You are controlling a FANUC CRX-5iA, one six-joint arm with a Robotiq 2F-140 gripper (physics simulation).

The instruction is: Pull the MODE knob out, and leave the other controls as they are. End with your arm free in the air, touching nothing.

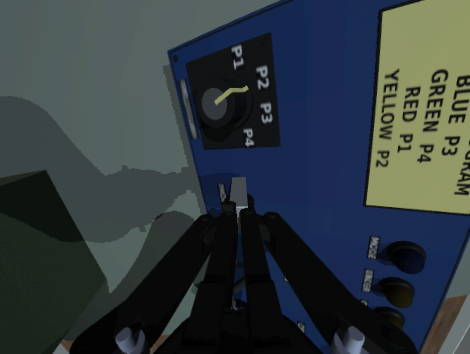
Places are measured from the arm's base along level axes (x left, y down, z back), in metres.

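Where they show: gripper, fingertip midpoint: [239, 187].
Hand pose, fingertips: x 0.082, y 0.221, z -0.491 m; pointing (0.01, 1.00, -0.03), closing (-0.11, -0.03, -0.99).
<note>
Things, the pixels of their centre, and the offset from my fingertips. "spot": a spot on its surface instead.
- small label plate, surface spot: [222, 192] spot: dy +0.031, dx -0.017, dz +0.025 m
- round selector knob, body centre: [213, 104] dy -0.015, dx +0.094, dz +0.010 m
- yellow program card, body centre: [431, 119] dy -0.066, dx +0.060, dz -0.148 m
My gripper [239, 187] is shut, its two grey fingertips pressed together with nothing seen between them. It is in front of the blue panel [320, 150], below the rotary selector. A small label plate [222, 192] shows just left of the fingertips, partly covered. The small MODE knob beside that label does not show; the fingers hide that spot, so whether it is in or out cannot be told, nor whether the fingertips touch it.
A round selector knob [215, 104] with a yellow pointer sits on a black plate marked P1 to P4. A yellow program card [420, 185] is at the upper right. Several dark round caps, one [409, 260] beside a MODE label, are at the lower right. A dark green block [45, 250] is at the left.
</note>
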